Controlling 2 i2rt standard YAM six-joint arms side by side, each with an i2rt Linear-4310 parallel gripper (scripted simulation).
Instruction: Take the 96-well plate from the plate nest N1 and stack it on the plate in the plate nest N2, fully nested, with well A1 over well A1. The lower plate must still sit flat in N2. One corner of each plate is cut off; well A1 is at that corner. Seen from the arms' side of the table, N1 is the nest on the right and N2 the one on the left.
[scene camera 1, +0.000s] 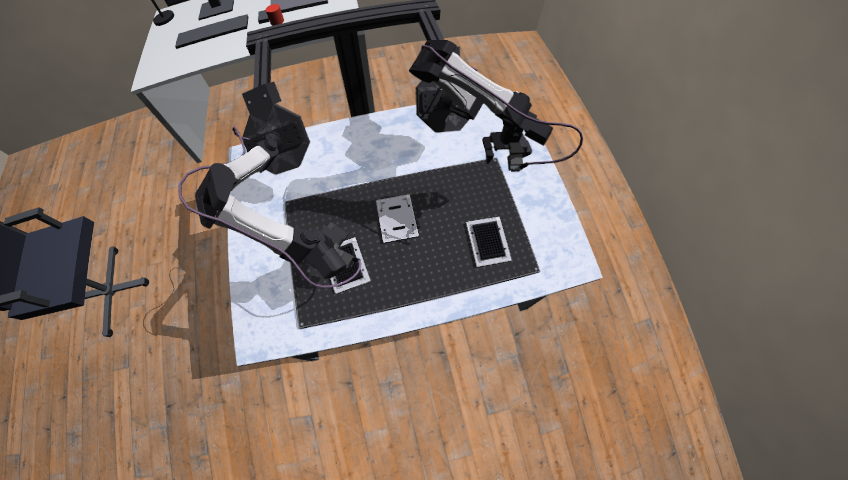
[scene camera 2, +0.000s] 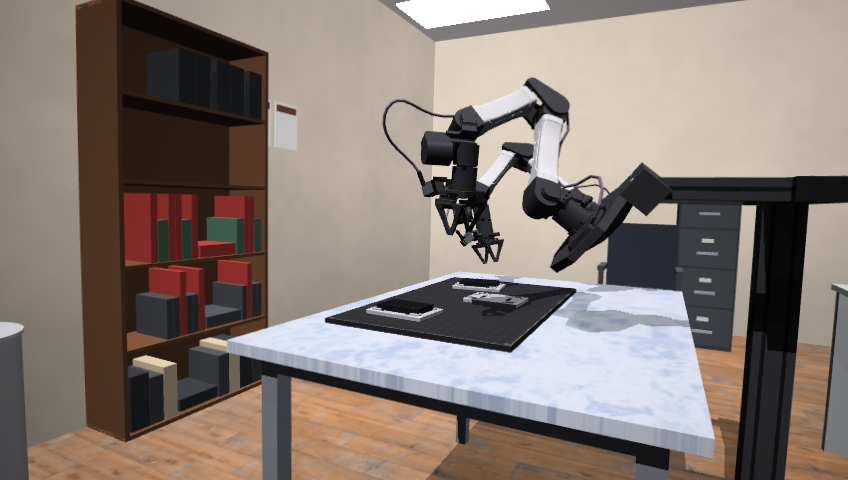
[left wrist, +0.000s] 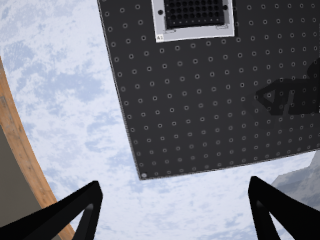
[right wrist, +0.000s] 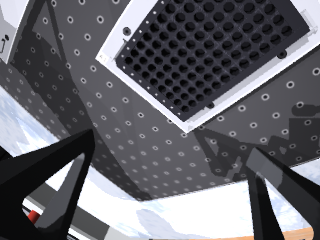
Scene:
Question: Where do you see my left gripper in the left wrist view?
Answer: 173, 188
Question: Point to my right gripper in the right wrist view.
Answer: At 172, 147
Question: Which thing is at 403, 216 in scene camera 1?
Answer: A white nest.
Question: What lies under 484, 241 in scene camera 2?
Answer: My right gripper.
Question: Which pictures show my left gripper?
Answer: Scene camera 1, scene camera 2 and the left wrist view only.

